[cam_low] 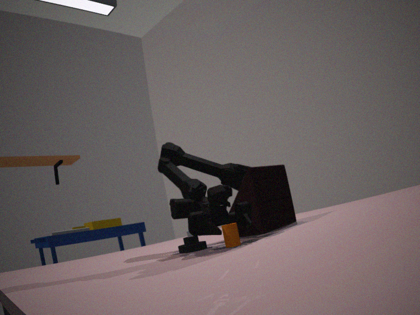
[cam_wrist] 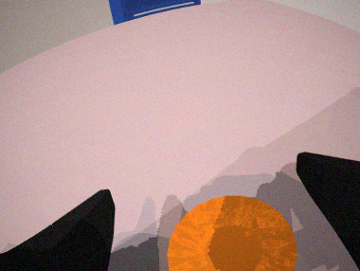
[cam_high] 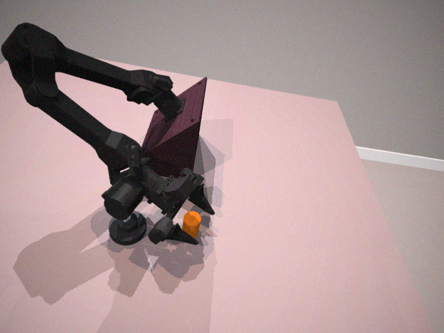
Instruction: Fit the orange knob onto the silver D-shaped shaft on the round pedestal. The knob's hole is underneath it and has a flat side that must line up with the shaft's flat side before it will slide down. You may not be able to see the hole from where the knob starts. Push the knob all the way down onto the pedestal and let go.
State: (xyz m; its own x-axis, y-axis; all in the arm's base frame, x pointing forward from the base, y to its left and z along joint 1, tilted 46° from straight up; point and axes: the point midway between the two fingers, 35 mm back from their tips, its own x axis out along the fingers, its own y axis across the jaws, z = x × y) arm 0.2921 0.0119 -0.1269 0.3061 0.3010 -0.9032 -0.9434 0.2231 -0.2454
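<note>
Right now the orange knob is 40 mm to the right of my gripper tip and 10 mm behind it. Round my gripper tip: round dark pedestal 180 mm to the right, 10 mm below.
</note>
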